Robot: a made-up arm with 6 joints.
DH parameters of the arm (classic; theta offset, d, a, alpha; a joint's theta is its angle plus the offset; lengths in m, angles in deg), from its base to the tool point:
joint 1: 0 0.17 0.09 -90
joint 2: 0 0.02 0.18 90
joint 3: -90 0 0.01 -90
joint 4: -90 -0.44 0.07 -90
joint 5: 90 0.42 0.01 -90
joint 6: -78.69 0 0.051 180
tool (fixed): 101.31 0.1 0 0
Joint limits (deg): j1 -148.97..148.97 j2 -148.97..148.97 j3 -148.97..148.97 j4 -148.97..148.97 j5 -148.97..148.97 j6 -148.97..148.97
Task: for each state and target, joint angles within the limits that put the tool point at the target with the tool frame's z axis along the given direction. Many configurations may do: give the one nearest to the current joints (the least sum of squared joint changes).
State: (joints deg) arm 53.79 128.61 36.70 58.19 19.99 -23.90
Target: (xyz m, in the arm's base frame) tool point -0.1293 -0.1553 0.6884 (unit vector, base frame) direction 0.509 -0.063 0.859
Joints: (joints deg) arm 36.49 113.93 -5.04 91.15 64.27 -23.80
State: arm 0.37 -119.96 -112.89 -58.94 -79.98 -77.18
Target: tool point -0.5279 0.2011 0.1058 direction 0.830 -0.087 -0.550
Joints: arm 31.22 -126.59 -124.36 -63.16 -117.14 -77.65
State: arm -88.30 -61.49 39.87 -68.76 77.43 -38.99
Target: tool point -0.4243 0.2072 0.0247 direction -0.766 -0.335 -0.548
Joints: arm -41.23 -64.13 31.81 -104.96 108.19 -51.79
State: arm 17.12 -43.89 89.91 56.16 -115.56 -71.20
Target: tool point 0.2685 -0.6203 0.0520 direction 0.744 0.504 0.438
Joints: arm -30.30 -41.49 63.20 65.11 -80.28 -49.69
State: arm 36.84 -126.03 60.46 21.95 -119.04 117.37
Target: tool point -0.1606 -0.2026 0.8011 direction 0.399 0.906 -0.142
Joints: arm 4.64 -117.25 104.00 18.89 -111.95 77.13
